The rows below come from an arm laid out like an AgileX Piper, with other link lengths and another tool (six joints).
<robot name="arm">
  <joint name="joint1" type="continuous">
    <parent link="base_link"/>
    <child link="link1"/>
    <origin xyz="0 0 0.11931"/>
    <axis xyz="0 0 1"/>
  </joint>
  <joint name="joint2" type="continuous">
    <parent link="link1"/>
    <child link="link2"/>
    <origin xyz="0 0 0" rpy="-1.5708 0 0"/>
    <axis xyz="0 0 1"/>
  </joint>
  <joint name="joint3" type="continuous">
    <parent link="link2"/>
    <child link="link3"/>
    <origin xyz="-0.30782 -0.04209 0"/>
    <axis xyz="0 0 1"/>
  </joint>
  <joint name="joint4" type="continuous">
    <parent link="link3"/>
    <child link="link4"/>
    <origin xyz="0.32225 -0.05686 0" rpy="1.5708 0 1.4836"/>
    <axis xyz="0 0 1"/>
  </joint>
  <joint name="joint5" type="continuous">
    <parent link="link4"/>
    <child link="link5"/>
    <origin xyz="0 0 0" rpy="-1.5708 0 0"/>
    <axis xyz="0 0 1"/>
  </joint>
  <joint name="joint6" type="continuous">
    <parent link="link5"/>
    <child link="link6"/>
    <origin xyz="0 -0.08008 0" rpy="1.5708 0 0"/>
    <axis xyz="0 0 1"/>
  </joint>
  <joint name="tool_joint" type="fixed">
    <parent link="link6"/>
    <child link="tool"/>
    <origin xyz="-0.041 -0.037 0.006" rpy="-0.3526 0 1.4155"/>
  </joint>
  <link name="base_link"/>
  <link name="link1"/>
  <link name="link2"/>
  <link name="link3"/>
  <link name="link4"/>
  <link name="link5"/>
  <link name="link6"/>
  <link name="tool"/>
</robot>
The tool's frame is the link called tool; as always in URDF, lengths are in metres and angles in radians. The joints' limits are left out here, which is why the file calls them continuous.
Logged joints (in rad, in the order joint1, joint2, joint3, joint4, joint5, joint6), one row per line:
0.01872 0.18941 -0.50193 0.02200 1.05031 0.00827
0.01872 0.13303 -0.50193 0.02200 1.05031 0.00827
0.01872 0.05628 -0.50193 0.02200 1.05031 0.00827
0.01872 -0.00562 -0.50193 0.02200 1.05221 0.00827
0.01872 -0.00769 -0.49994 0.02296 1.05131 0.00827
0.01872 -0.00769 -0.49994 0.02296 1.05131 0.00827
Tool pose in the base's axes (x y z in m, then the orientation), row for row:
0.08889 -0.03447 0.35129 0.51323 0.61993 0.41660 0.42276
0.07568 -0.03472 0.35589 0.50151 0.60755 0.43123 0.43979
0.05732 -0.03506 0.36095 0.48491 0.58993 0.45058 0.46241
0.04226 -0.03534 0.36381 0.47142 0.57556 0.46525 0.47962
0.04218 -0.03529 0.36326 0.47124 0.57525 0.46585 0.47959
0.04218 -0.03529 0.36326 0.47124 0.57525 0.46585 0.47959
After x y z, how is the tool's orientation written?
As a quaternion, x y z w.
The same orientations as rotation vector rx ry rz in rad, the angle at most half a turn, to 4 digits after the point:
1.2848 1.5519 1.0429
1.2457 1.5091 1.0712
1.1923 1.4505 1.1079
1.1503 1.4044 1.1353
1.1499 1.4037 1.1367
1.1499 1.4037 1.1367

